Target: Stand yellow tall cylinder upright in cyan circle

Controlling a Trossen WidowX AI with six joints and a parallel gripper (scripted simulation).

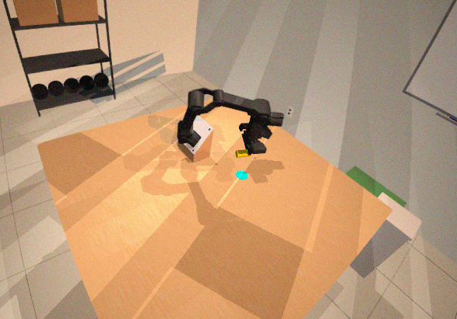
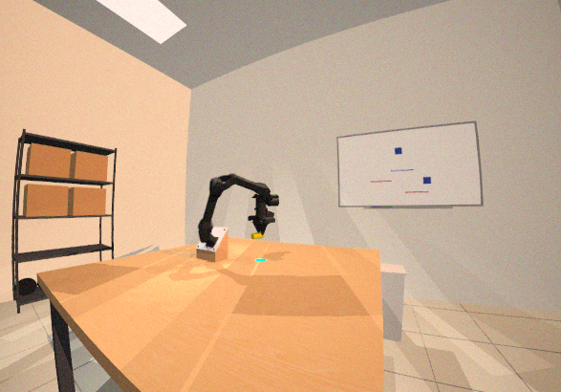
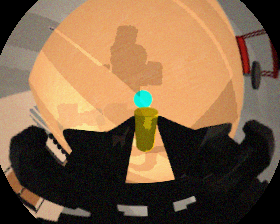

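Now: gripper tip 14 cm above the cyan circle. The rest, counted from my gripper tip: yellow cylinder 2 cm to the right, 1 cm behind.
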